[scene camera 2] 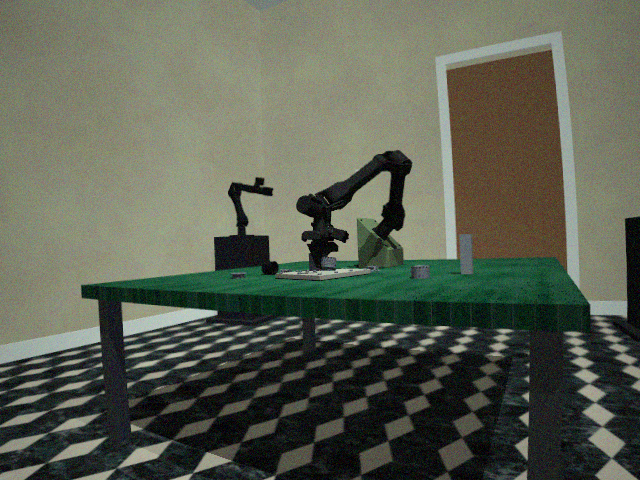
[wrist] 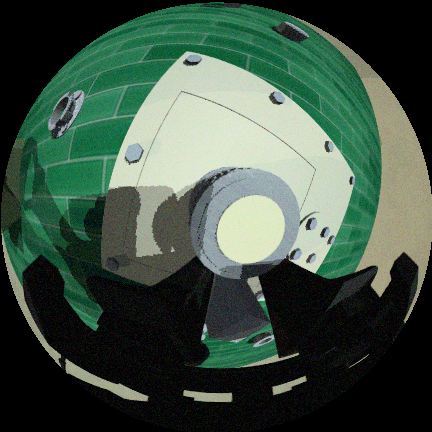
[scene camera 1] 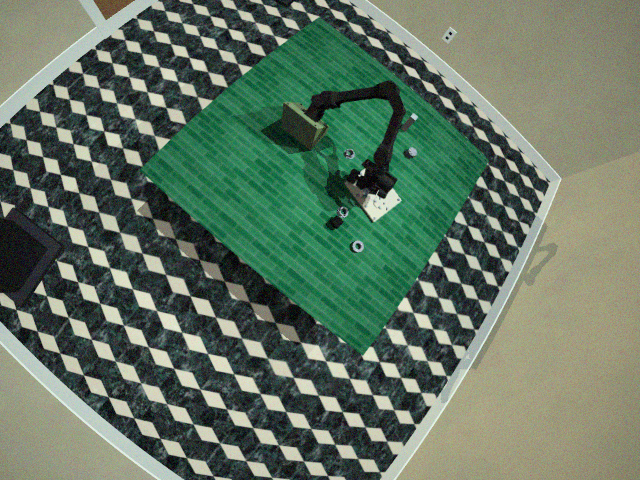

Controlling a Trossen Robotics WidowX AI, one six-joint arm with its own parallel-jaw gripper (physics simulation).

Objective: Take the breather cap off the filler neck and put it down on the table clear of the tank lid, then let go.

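Places are measured from the arm's base along level axes (x ahead, y left, z up), in millimetres.
Where they show: gripper, fingertip midpoint: (scene camera 2: pixel 319 268) (wrist: pixel 235 251) (scene camera 1: pixel 366 191); arm's base at its link origin: (scene camera 2: pixel 379 233) (scene camera 1: pixel 311 117).
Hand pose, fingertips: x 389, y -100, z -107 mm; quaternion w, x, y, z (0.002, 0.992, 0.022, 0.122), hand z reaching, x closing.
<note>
Things, the pixels of their centre, and the offset from my fingertips. "spot": a spot on its surface instead. Level surfaces: height alone.
- breather cap at the middle of its body: (wrist: pixel 241 219) (scene camera 2: pixel 328 262) dy +30, dx -7, dz +19 mm
- dark grey tab at a spot on its surface: (wrist: pixel 232 310) spot: dy -9, dx -14, dz +41 mm
- cream tank lid at a spot on its surface: (scene camera 2: pixel 294 276) (scene camera 1: pixel 386 212) spot: dy -20, dx +138, dz -13 mm
- green table at its surface level: dz -21 mm
- black knob at the middle of its body: (wrist: pixel 192 353) (scene camera 2: pixel 269 267) (scene camera 1: pixel 336 222) dy -206, dx -42, dz +1 mm
- grey cylinder at the middle of its body: (scene camera 2: pixel 420 271) (scene camera 1: pixel 411 152) dy +333, dx +96, dz -6 mm
- upright grey block at the middle of its body: (scene camera 2: pixel 466 254) (scene camera 1: pixel 409 122) dy +450, dx +0, dz +34 mm
The breather cap (wrist: pixel 250 225) (scene camera 2: pixel 329 262) is a grey round piece with a ribbed rim, a pale round centre and a dark grey tab (wrist: pixel 232 310) on one side. It is over the cream tank lid (wrist: pixel 165 125) (scene camera 1: pixel 385 209) (scene camera 2: pixel 294 276), which has hex bolts along its edges. My gripper (wrist: pixel 235 251) (scene camera 2: pixel 322 254) is low over the lid, pointing down, and its black fingers are shut on the cap's tab, one on each side. The filler neck is hidden under the cap, and I cannot tell whether the cap is raised off it. In scene camera 1 the hand covers the cap.
Grey rings (scene camera 1: pixel 349 154) (scene camera 1: pixel 343 211) (scene camera 1: pixel 357 246) lie on the green table (scene camera 1: pixel 258 196), one beside a black knob (scene camera 1: pixel 334 222) (scene camera 2: pixel 269 267). A grey cylinder (scene camera 1: pixel 411 152) (scene camera 2: pixel 420 271) and an upright grey block (scene camera 1: pixel 408 122) (scene camera 2: pixel 466 253) stand beyond the lid. The arm's green base (scene camera 1: pixel 303 126) stands behind.
</note>
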